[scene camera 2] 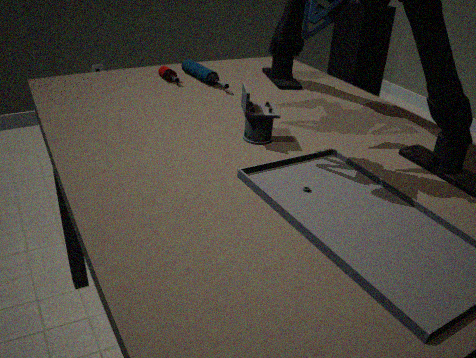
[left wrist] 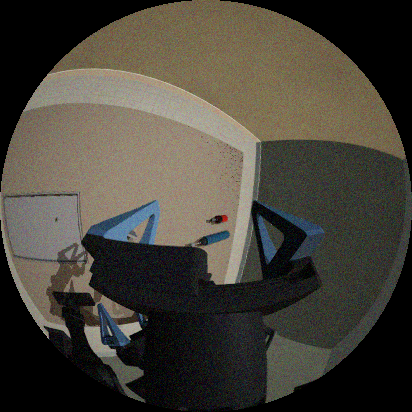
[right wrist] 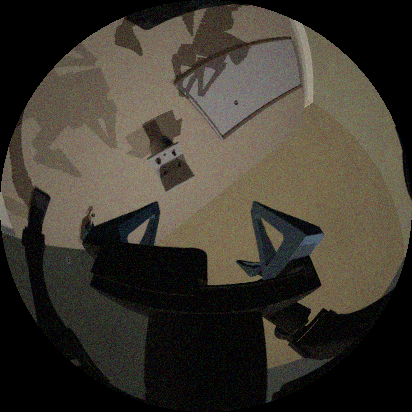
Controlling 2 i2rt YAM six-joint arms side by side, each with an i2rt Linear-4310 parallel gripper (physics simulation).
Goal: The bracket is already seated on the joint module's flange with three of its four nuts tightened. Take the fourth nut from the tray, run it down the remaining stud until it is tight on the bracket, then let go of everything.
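Frame: origin at the left arm's base, x ahead, y left, z up, level; centimetres.
Seen in the pictures: left gripper, fingertip midpoint: (left wrist: pixel 205 204) (right wrist: pixel 232 277); right gripper, fingertip midpoint: (scene camera 2: pixel 307 30) (right wrist: pixel 204 206); left arm's base at its link origin: (scene camera 2: pixel 443 170) (left wrist: pixel 72 298); right arm's base at its link origin: (scene camera 2: pixel 280 79) (right wrist: pixel 37 210).
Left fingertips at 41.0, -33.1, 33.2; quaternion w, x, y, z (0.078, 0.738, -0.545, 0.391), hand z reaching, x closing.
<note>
Pixels of each thing's middle, then the offset from my left fingertips to it, as dx, dy, dz. Level surfaces: height alone.
- joint module at the middle of its body: (scene camera 2: pixel 259 122) (right wrist: pixel 164 154) -13.2, +6.0, -29.5
- bracket at the middle of its body: (scene camera 2: pixel 260 101) (right wrist: pixel 170 166) -13.2, +6.0, -25.0
- loose nut at the middle of its body: (scene camera 2: pixel 306 189) (right wrist: pixel 235 102) (left wrist: pixel 56 219) -9.0, +28.1, -32.6
- tray at the middle of its body: (scene camera 2: pixel 367 219) (right wrist: pixel 261 77) (left wrist: pixel 34 228) -12.2, +39.5, -32.4
- red-handled tool at the middle of its body: (scene camera 2: pixel 170 75) (left wrist: pixel 217 218) -11.1, -37.6, -31.5
- blue-handled tool at the middle of its body: (scene camera 2: pixel 204 74) (right wrist: pixel 88 232) (left wrist: pixel 210 238) -20.3, -34.2, -31.2
- table at its surface level: dz -33.2
The joint module (scene camera 2: pixel 258 130) stands upright on the table, with the bracket (scene camera 2: pixel 244 99) (right wrist: pixel 176 172) on its flange. Small dark nuts or studs show on the bracket, too small to tell apart. The loose nut (scene camera 2: pixel 307 189) (left wrist: pixel 56 219) (right wrist: pixel 236 102) lies in the tray (scene camera 2: pixel 375 240) (left wrist: pixel 35 235) (right wrist: pixel 265 65), near the end closest to the module. My left gripper (left wrist: pixel 205 204) is open and empty, high above the table. My right gripper (right wrist: pixel 204 206) is open and empty, high and away from the module and tray. One left-wrist-view finger partly hides the bracket.
A red-handled tool (scene camera 2: pixel 167 74) (left wrist: pixel 219 219) and a blue-handled tool (scene camera 2: pixel 200 72) (left wrist: pixel 216 238) lie near the table's far edge in scene camera 2. The arm bases stand along the right side there. Arm shadows fall across the table (scene camera 2: pixel 150 200) and the tray's end.
</note>
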